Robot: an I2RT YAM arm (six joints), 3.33 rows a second.
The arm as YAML. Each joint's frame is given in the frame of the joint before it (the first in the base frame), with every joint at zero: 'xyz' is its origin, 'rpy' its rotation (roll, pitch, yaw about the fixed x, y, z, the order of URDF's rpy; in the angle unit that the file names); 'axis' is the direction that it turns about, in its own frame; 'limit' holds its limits. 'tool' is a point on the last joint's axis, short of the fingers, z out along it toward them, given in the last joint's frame.
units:
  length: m
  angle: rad
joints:
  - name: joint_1
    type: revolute
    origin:
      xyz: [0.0, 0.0, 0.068]
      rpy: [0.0, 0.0, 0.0]
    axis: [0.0, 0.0, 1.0]
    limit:
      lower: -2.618
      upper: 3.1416
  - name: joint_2
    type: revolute
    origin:
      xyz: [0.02, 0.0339, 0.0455]
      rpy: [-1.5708, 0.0, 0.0]
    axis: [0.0, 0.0, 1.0]
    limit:
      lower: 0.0
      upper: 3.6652
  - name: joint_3
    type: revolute
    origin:
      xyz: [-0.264, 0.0, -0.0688]
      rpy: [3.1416, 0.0, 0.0]
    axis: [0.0, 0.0, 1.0]
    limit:
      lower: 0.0
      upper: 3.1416
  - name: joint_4
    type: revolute
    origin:
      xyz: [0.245, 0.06, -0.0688]
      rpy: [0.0, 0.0, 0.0]
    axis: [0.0, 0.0, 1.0]
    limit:
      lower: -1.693
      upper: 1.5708
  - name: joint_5
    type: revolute
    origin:
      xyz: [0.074, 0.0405, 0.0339]
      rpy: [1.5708, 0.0, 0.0]
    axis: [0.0, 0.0, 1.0]
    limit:
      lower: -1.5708
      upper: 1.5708
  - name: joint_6
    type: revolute
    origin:
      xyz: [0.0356, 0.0, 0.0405]
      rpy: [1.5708, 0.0, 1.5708]
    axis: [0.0, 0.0, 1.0]
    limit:
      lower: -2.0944
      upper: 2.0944
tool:
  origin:
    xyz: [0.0, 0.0, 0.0]
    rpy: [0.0, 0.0, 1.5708]
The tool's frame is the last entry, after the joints.
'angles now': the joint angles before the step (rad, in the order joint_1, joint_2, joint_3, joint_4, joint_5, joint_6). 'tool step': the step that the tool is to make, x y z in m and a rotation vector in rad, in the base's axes. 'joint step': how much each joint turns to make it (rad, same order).
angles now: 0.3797, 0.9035, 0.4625, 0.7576, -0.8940, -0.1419
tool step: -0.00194, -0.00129, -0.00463, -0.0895, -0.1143, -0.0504
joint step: -0.0008, -0.0331, 0.0045, -0.1293, 0.0143, -0.2125
